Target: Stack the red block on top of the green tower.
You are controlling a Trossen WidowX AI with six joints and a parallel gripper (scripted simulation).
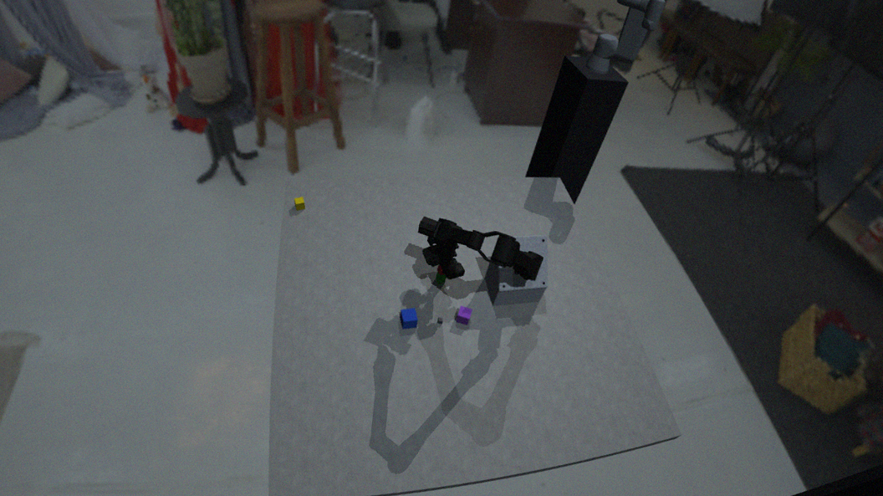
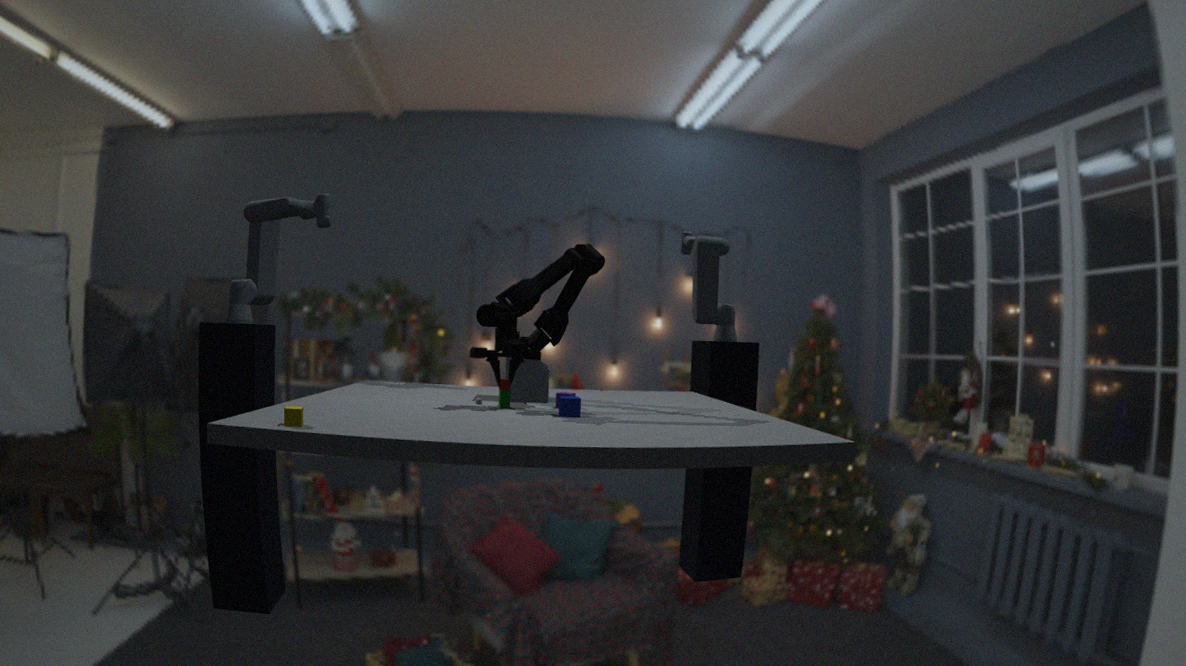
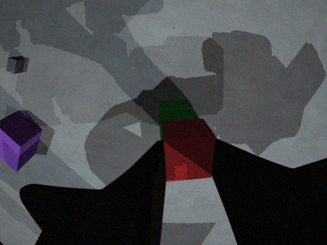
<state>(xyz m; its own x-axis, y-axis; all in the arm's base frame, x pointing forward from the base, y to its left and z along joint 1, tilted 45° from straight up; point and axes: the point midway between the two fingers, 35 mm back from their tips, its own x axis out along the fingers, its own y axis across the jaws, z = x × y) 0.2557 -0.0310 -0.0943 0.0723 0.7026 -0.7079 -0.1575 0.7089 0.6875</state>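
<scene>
The small red block lies right at my gripper tip. Round my gripper tip: green block 2 cm below; then blue block 15 cm ahead, 16 cm to the left, 4 cm below; then purple block 4 cm behind, 17 cm to the left, 4 cm below.
</scene>
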